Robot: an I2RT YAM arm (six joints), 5 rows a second.
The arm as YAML. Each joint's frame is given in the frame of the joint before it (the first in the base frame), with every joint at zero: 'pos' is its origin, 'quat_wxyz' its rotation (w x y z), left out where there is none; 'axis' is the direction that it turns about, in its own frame. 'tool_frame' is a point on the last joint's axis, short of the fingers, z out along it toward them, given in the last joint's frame.
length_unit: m
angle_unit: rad
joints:
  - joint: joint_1
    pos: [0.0, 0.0, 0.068]
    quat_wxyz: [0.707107, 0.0, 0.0, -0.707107]
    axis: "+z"
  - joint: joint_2
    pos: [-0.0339, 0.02, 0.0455]
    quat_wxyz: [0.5, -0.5, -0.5, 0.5]
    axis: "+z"
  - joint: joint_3
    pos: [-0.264, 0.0, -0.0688]
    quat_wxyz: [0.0, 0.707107, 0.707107, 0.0]
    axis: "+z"
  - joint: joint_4
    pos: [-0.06, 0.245, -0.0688]
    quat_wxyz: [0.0, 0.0, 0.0, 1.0]
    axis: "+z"
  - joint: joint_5
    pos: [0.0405, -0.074, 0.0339]
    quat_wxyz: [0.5, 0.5, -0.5, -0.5]
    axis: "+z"
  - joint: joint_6
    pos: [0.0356, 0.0, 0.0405]
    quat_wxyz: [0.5, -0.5, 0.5, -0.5]
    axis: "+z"
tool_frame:
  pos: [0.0, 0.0, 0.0]
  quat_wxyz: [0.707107, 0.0, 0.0, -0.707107]
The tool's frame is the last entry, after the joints.
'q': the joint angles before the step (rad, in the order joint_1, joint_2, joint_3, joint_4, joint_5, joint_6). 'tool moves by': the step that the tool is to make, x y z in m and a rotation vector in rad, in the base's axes. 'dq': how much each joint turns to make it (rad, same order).
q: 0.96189 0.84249 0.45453 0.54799 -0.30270 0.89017
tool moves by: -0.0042 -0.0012 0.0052 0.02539 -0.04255 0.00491
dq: 0.01509 -0.01581 -0.00005 0.02240 0.00632 -0.02323
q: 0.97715 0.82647 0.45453 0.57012 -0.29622 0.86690
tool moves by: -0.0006 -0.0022 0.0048 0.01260 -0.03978 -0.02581
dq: -0.00035 -0.01229 0.00556 0.00583 0.01950 -0.03196
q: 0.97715 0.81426 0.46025 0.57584 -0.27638 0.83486
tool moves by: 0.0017 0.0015 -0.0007 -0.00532 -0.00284 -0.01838
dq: 0.00004 0.01127 0.00249 0.00343 0.01682 -0.00955
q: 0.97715 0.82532 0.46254 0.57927 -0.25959 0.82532
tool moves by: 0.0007 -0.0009 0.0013 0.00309 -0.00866 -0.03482
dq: 0.00031 -0.00364 0.00214 -0.00158 0.03311 -0.01333
